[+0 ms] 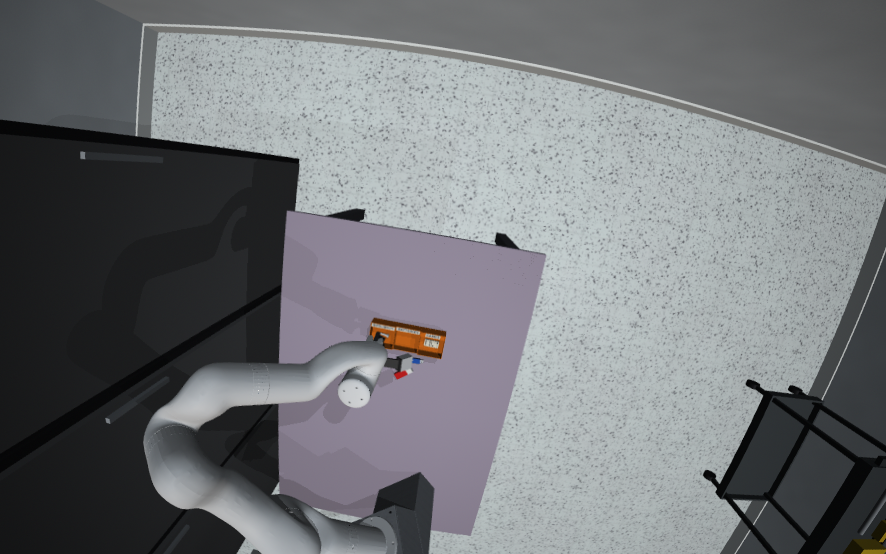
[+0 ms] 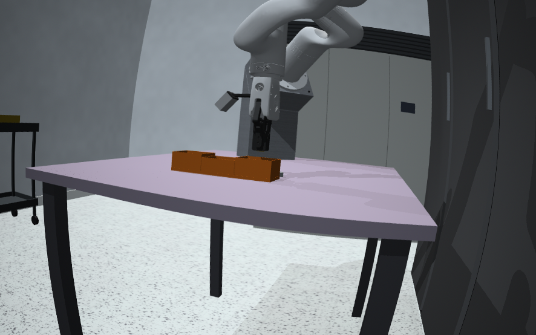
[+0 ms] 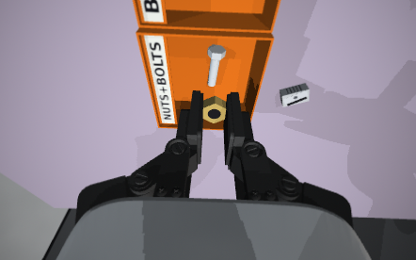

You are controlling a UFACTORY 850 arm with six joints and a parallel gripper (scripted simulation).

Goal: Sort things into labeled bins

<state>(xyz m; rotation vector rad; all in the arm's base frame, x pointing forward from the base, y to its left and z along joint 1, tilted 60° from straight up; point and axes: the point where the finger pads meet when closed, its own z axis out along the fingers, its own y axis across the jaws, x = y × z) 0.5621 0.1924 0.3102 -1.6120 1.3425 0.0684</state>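
Now: hand 2 cm above the brass nut. Also, from my hand: grey ridged part: 9 cm behind, 8 cm below, 1 cm to the right; then grey bolt: 7 cm below, 1 cm to the right; then orange bins: 7 cm to the right, 6 cm below, 4 cm ahead.
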